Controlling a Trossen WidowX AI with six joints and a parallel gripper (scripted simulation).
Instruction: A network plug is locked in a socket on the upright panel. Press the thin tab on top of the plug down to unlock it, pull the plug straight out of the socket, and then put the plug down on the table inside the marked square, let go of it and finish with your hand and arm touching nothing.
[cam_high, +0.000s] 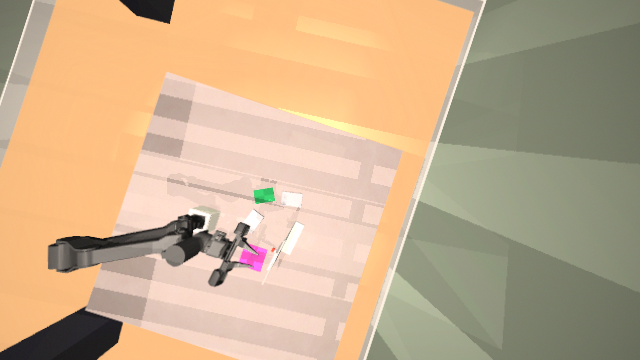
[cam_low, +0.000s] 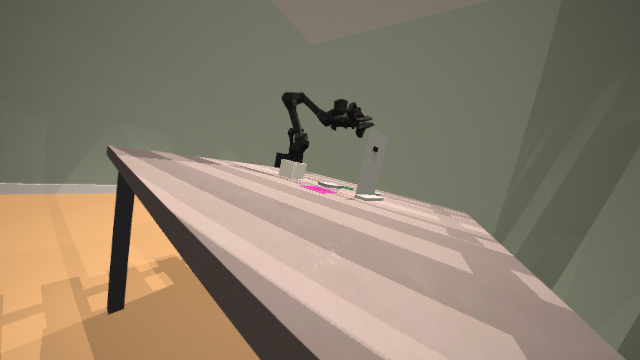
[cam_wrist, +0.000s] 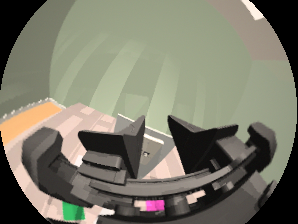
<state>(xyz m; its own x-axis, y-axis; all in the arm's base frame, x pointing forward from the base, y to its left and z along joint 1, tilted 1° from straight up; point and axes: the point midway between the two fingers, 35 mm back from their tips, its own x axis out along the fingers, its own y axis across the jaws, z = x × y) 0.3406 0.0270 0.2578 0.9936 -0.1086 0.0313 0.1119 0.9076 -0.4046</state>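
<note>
Right now the plug is 30 mm ahead of my gripper tip, 20 mm to the right of it and 130 mm below it. Also, from my gripper tip: grey upright panel 50 mm ahead, 30 mm to the right, 210 mm below.
</note>
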